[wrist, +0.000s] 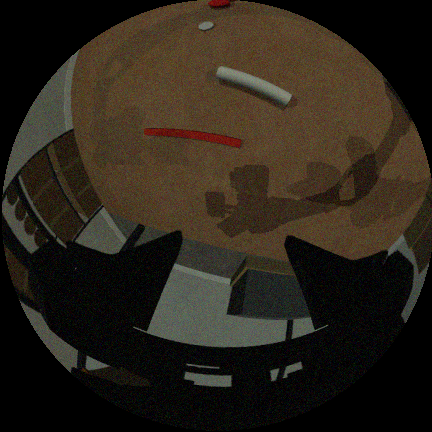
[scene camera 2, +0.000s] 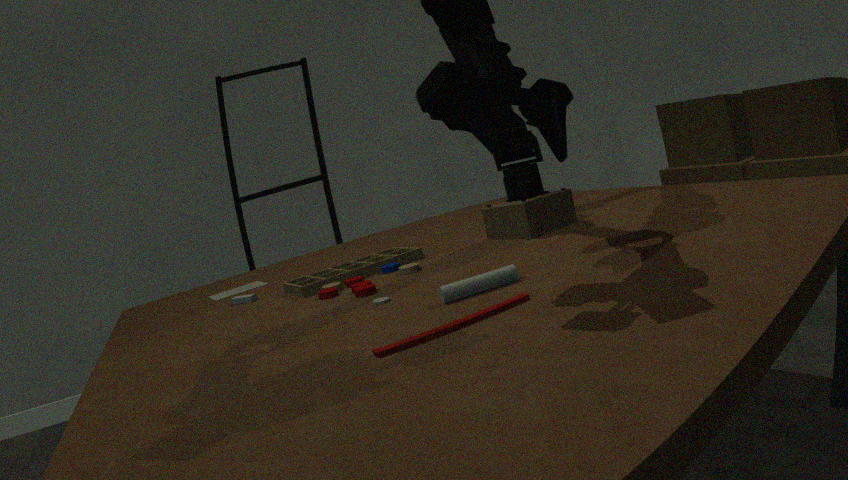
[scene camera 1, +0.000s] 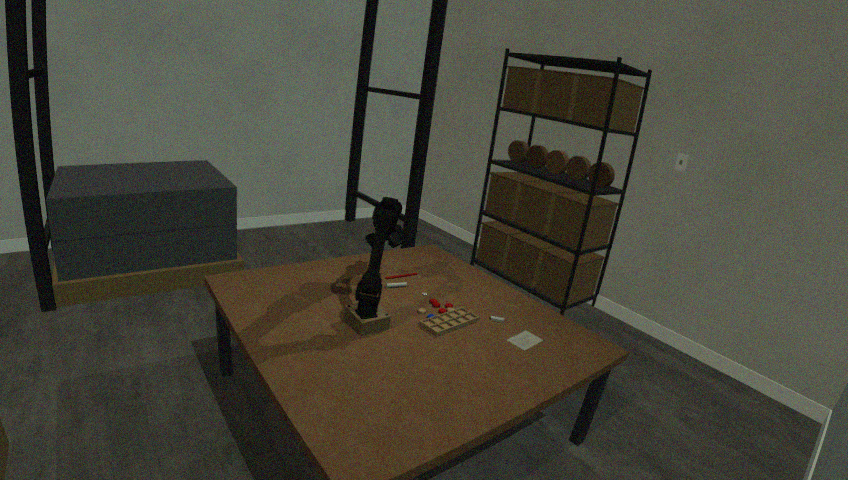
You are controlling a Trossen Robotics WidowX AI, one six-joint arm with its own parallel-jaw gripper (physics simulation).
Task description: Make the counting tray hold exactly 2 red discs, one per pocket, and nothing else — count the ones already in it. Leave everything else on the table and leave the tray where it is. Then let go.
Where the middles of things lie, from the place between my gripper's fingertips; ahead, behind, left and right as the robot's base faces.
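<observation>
The red rod (wrist: 219, 138) is 30 mm to the right of my hand and 110 mm ahead of it, and it sits 140 mm below it. Then there is the counting tray (scene camera 2: 308, 285), which from my hand I find 90 mm ahead of it, 480 mm to the right of it and 130 mm below it.
</observation>
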